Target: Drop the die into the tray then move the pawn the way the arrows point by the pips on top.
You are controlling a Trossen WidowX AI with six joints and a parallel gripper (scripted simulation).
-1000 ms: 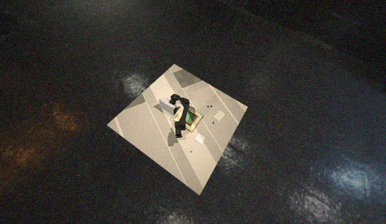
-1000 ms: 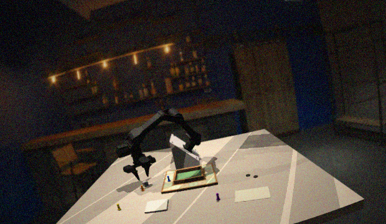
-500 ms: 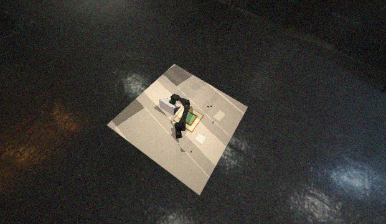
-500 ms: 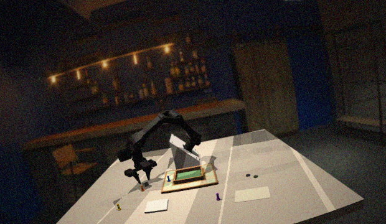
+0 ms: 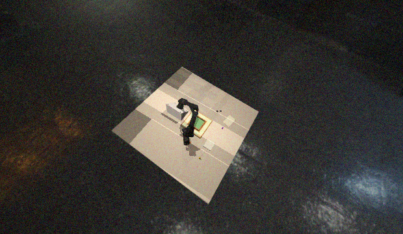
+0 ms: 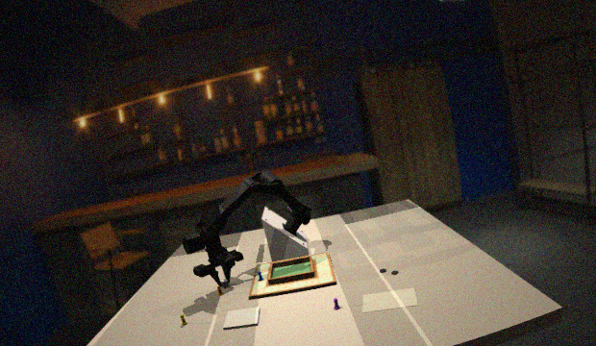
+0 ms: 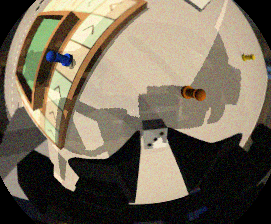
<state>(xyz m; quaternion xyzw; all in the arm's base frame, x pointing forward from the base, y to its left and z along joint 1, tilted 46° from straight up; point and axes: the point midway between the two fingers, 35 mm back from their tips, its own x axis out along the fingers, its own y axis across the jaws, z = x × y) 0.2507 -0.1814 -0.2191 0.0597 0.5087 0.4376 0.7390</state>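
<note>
My gripper tip is 14 cm to the right of the blue pawn, 3 cm short of it and 2 cm below it. From my gripper tip the other things lie so: yellow pawn (24 cm ahead, 12 cm to the right, 1 cm above); then die (right at my gripper tip); then green dice tray (25 cm to the left, 2 cm ahead).
</note>
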